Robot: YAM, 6 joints.
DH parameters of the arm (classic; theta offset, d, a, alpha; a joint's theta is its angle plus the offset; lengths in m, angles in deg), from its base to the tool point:
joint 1: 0 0.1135 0.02 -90
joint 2: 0 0 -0.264 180
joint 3: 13.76 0 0.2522 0
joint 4: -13.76 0 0.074 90
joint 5: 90 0 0 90
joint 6: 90 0.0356 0 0
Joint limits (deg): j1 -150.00..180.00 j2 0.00..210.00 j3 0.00..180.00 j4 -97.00..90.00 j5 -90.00..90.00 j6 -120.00..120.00
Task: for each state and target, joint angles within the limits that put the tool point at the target. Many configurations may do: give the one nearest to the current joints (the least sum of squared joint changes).
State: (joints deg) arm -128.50 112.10 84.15 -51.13 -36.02 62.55
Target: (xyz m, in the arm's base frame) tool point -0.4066 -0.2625 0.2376
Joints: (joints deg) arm -149.46 124.07 107.42 -35.42 -33.16 62.55
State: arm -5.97 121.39 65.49 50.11 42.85 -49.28
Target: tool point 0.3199 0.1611 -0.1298
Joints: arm 30.18 160.22 62.81 44.14 37.33 -49.28
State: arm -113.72 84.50 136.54 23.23 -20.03 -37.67
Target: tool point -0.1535 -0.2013 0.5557
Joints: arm -130.16 73.95 93.34 8.73 -20.59 -37.67
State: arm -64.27 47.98 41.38 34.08 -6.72 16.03
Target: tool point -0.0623 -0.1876 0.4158
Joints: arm -108.16 51.15 46.77 34.88 1.16 16.03
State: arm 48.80 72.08 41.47 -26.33 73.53 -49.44
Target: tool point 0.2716 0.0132 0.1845
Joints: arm 9.97 87.52 46.08 -21.96 72.76 -49.44
